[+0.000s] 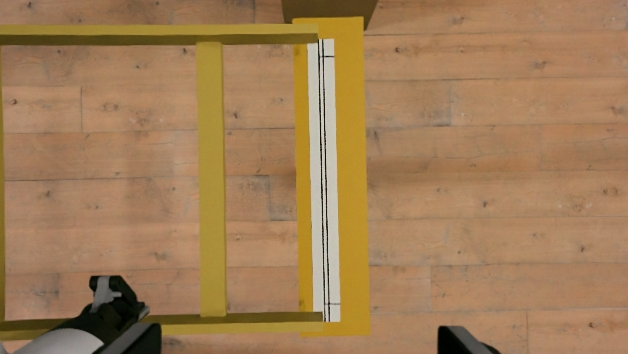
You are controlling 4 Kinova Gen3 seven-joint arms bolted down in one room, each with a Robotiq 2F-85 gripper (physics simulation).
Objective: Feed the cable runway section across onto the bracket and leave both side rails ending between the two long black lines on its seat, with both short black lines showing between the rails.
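The cable runway section [212,175], an olive-yellow ladder frame, reaches in from the left. Its upper rail [150,30] and lower rail [240,327] overlap the yellow bracket [352,175]. The white seat strip [331,150] bears two long black lines. Both rail ends lie at about the left long line, not clearly past it. The upper short black line [327,56] and lower short black line [333,303] show between the rails. Arm4's gripper [300,341] is open, its fingertips wide apart at the bottom edge. Another arm's gripper is at the lower rail, partly hidden; which arm and its finger state cannot be told.
A dark brown block [330,9] stands at the bracket's upper end. The other arm's pale rounded link [62,344] is at the lower left, beside arm4's left finger. A wood plank floor [500,175] shows below and around the frame.
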